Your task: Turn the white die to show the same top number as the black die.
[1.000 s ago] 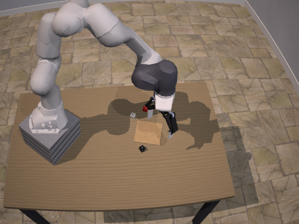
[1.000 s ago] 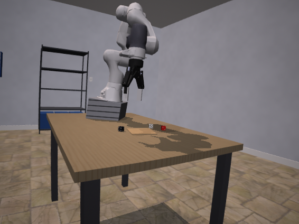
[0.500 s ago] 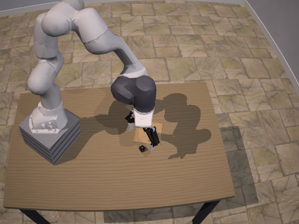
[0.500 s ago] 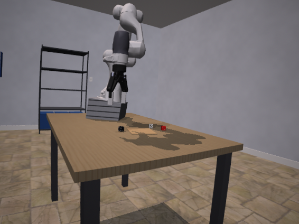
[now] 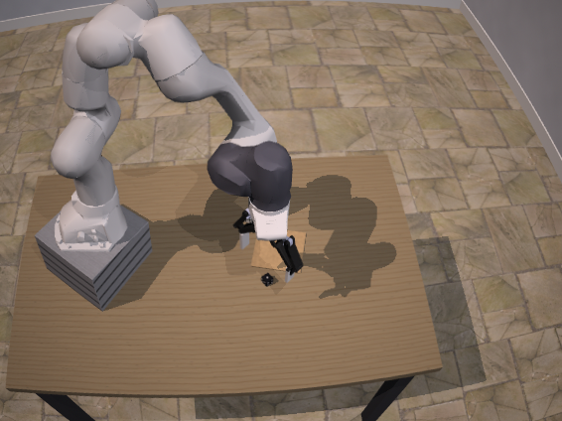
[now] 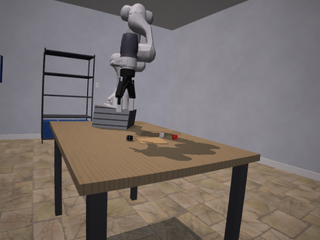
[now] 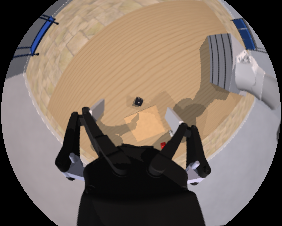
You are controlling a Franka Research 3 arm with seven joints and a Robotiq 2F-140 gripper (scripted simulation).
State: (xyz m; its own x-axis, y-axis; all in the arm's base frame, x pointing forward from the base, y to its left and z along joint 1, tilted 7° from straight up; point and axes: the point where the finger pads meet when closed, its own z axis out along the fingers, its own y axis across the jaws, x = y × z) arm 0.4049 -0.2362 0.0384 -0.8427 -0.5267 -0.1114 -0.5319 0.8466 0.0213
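My hand is 10 mm short of the black die, 30 mm to the right of it and 150 mm above it. The rest, counted from my hand: red die (110 mm ahead, 270 mm to the left, 150 mm below); then white die (20 mm ahead, 250 mm to the left, 150 mm below); then tan mat (80 mm ahead, 120 mm to the left, 160 mm below).
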